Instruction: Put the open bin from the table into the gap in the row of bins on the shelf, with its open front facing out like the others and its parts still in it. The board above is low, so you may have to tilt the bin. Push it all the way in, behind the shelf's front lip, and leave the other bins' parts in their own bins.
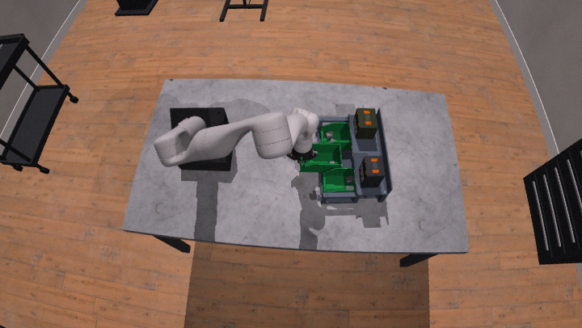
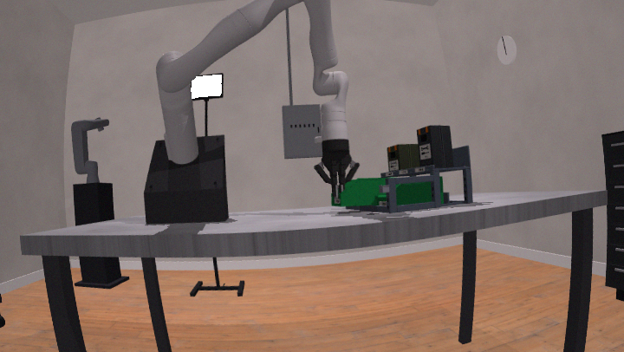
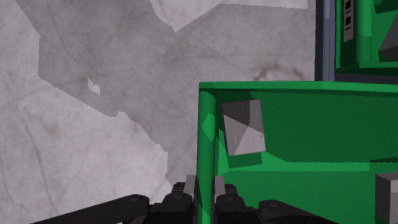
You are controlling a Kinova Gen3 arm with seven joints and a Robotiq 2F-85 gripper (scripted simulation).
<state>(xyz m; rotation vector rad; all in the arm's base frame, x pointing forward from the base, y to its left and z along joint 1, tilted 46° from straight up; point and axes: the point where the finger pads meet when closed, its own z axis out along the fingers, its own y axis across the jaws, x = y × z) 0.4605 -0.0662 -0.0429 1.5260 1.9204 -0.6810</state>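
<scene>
The grey part is 40 mm to the left of my hand, 30 mm below it and 10 mm ahead of it. From my hand the other things lie so: grey shelf: 200 mm ahead, 50 mm to the left, 10 mm above.
</scene>
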